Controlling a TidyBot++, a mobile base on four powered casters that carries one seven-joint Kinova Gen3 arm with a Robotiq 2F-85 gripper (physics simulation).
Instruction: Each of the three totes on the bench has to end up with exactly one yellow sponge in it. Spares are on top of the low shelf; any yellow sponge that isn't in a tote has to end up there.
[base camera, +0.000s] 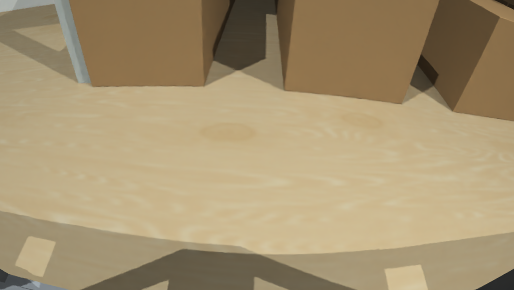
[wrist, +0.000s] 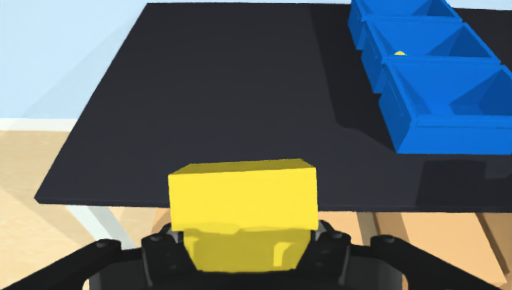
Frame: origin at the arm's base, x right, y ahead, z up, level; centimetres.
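Seen in the pictures: gripper, fingertip midpoint: (wrist: 247, 230).
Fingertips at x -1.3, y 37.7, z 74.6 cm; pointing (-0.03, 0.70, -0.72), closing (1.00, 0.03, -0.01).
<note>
Pixels of each thing's top centre, then the offset from my fingertips to it. "*": a spot on its surface instead. Level surfaces: height alone.
- yellow sponge, top centre: (wrist: 246, 214) dy -1.8, dx +0.1, dz +5.0 cm
- black bench top, surface height: dz -38.0 cm
- middle tote, top centre: (wrist: 428, 38) dy +67.0, dx +46.3, dz -26.0 cm
- far tote, surface spot: (wrist: 356, 25) * dy +86.9, dx +32.8, dz -32.9 cm
- wooden floor, surface height: dz -114.2 cm
My gripper (wrist: 247, 230) is shut on a yellow sponge (wrist: 243, 200), held in front of the near edge of the black bench top (wrist: 225, 90). Three blue totes stand in a row at the right of the wrist view: the near tote (wrist: 450, 135), the middle tote (wrist: 430, 37) and the far tote (wrist: 356, 25), whose top is cut off by the frame. A small bit of yellow (wrist: 399, 53) shows inside the middle tote. The visible part of the near tote's inside shows no yellow; its right side is cut off. The far tote's inside is mostly out of frame. The low shelf does not show.
Brown cardboard boxes (base camera: 145, 45) (base camera: 355, 50) (base camera: 480, 65) stand on the wooden floor (base camera: 250, 170) under the bench. A pale bench leg (base camera: 72, 45) (wrist: 102, 225) stands at the left. A light blue wall (wrist: 60, 50) is behind the bench.
</note>
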